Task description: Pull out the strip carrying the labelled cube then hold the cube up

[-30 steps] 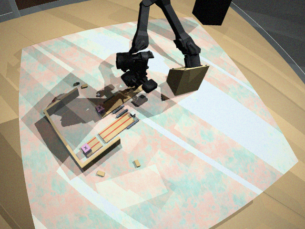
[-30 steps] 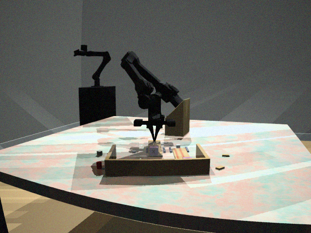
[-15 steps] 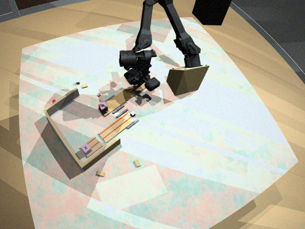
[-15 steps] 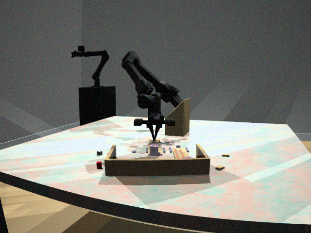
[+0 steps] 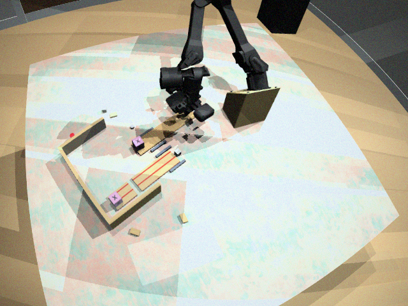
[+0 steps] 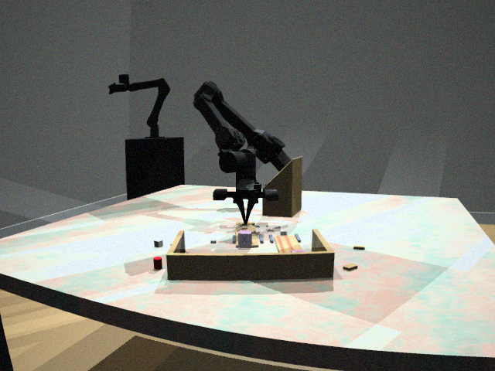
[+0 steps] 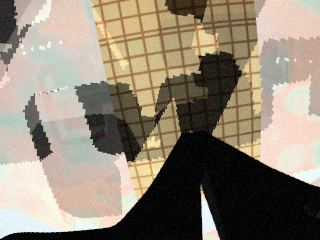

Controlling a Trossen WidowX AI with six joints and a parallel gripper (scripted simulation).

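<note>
The checkered strip lies 90 mm ahead of my gripper tip and 40 mm to the left of it. Round my gripper tip: long strip (180 mm to the left, 160 mm ahead); grey disc (200 mm ahead).
</note>
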